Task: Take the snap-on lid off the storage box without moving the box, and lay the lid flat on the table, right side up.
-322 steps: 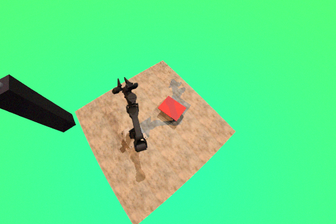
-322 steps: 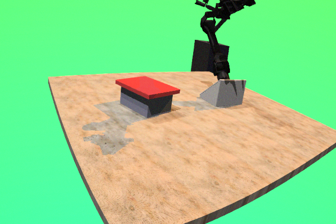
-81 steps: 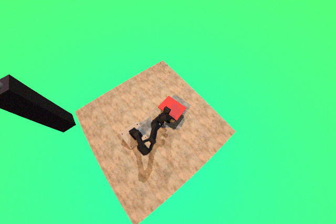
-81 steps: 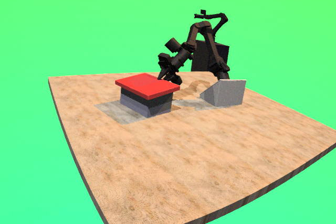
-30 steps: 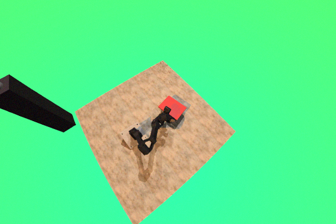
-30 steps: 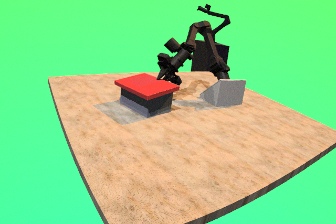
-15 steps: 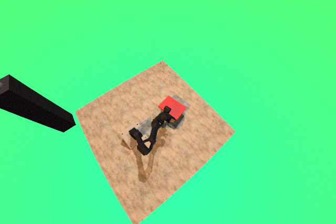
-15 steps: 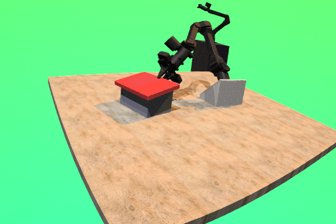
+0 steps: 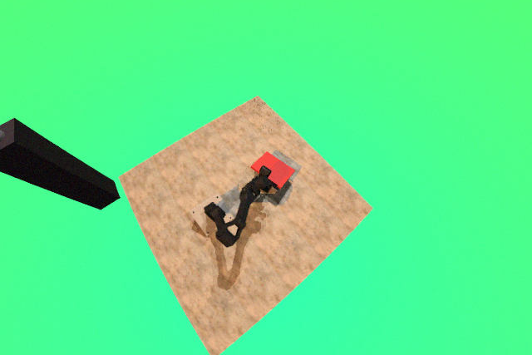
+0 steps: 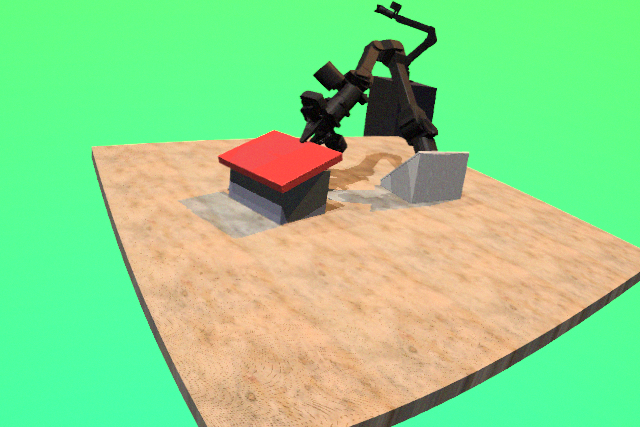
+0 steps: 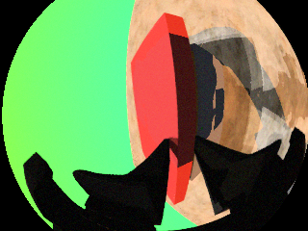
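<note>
Now: the flat red lid 7 cm ahead of my gripper tip, 2 cm to the left of it and 2 cm below it. The rest, counted from my gripper tip: grey storage box 7 cm ahead, 2 cm to the left, 8 cm below.
</note>
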